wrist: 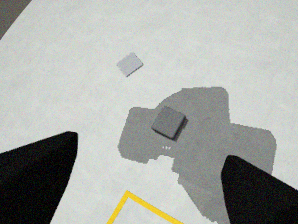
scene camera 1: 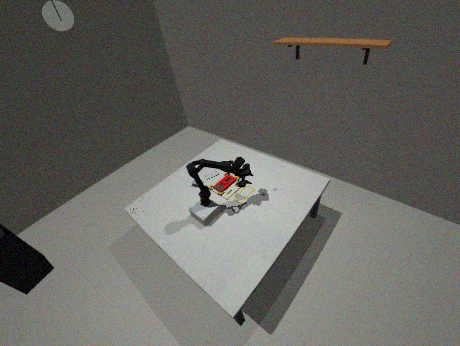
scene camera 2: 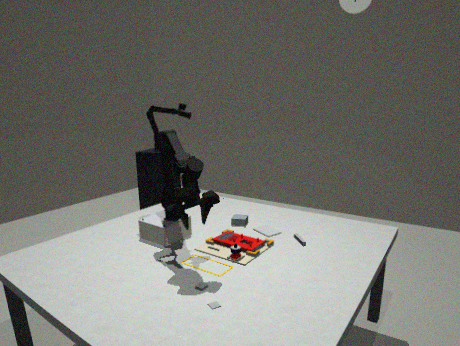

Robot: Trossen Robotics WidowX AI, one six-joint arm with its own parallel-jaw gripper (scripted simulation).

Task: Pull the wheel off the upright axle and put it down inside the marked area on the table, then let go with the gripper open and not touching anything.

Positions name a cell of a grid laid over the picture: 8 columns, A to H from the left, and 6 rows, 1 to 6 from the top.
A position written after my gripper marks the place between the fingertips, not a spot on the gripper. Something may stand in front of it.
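Observation:
I find my gripper at (scene camera 2: D4) and again at (wrist: E5); it is open, and it holds nothing.

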